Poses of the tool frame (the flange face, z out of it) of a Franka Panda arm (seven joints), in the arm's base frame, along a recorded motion.
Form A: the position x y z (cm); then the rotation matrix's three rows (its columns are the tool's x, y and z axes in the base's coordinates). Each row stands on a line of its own.
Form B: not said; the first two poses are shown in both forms.
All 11 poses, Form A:
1:
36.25 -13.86 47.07
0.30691 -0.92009 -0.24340
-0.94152 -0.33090 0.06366
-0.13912 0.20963 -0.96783
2:
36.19 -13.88 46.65
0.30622 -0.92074 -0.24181
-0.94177 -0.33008 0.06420
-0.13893 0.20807 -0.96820
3:
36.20 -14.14 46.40
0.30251 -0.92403 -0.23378
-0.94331 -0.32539 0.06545
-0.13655 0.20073 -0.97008
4:
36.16 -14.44 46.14
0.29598 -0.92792 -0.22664
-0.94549 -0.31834 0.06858
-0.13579 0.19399 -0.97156
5:
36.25 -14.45 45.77
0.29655 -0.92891 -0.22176
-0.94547 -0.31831 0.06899
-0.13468 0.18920 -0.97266
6:
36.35 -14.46 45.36
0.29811 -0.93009 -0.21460
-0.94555 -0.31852 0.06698
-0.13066 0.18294 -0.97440
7:
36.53 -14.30 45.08
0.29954 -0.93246 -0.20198
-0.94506 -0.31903 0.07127
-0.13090 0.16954 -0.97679
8:
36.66 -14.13 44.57
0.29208 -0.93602 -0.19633
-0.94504 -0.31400 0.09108
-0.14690 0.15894 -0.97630
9:
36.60 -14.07 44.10
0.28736 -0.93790 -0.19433
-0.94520 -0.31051 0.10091
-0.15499 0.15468 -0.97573
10:
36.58 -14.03 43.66
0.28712 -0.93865 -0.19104
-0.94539 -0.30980 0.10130
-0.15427 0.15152 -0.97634
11:
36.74 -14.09 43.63
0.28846 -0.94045 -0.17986
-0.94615 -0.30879 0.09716
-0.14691 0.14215 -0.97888
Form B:
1: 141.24 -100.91 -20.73 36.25 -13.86 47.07
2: 141.26 -101.02 -20.65 36.19 -13.88 46.65
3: 141.31 -101.57 -20.14 36.20 -14.14 46.40
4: 141.24 -102.32 -19.80 36.16 -14.44 46.14
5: 141.43 -102.45 -19.48 36.25 -14.45 45.77
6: 141.64 -102.53 -18.87 36.35 -14.46 45.36
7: 142.24 -102.90 -18.24 36.53 -14.30 45.08
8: 142.72 -103.96 -18.97 36.66 -14.13 44.57
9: 142.86 -104.53 -19.39 36.60 -14.07 44.10
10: 142.95 -104.66 -19.18 36.58 -14.03 43.66
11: 143.18 -104.85 -18.16 36.74 -14.09 43.63
